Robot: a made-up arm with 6 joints.
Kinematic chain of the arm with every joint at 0, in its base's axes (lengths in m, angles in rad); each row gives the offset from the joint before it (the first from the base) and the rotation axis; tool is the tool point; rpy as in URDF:
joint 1: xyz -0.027 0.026 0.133 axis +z
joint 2: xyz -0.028 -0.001 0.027 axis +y
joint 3: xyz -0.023 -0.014 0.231 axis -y
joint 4: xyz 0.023 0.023 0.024 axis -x
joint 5: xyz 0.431 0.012 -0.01 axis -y
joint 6: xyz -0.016 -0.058 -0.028 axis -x
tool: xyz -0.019 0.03 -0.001 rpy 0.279 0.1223 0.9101
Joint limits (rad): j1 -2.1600..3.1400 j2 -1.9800..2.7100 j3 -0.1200..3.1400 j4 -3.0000..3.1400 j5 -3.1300..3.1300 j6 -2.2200..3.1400
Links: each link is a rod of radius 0.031 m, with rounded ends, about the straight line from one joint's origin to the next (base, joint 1, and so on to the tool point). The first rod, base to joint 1, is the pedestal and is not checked.
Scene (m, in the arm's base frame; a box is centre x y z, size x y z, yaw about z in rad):
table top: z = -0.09
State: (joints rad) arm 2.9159 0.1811 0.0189 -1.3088 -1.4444 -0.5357
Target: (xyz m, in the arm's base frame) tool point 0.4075 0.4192 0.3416
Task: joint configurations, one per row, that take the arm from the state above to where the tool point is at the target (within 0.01 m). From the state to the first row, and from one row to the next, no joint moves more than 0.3 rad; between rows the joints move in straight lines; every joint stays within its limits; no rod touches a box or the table.
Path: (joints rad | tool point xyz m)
1: 2.6486 0.2649 0.1230 -1.2940 -1.4928 -0.5612 | -0.4101 0.2551 0.3381
2: 2.3814 0.3488 0.2271 -1.2792 -1.5413 -0.5867 | -0.3515 0.3642 0.3428
3: 2.1141 0.4326 0.3313 -1.2645 -1.5897 -0.6121 | -0.2612 0.4570 0.3462
4: 1.8468 0.5165 0.4354 -1.2497 -1.6381 -0.6376 | -0.1441 0.5240 0.3480
5: 1.5796 0.6003 0.5395 -1.2349 -1.6866 -0.6631 | -0.0080 0.5574 0.3484
6: 1.3123 0.6841 0.6436 -1.2201 -1.7350 -0.6886 | 0.1371 0.5520 0.3474
7: 1.0451 0.7680 0.7477 -1.2054 -1.7834 -0.7141 | 0.2795 0.5055 0.3451
8: 0.7778 0.8518 0.8518 -1.1906 -1.8319 -0.7395 | 0.4075 0.4192 0.3416

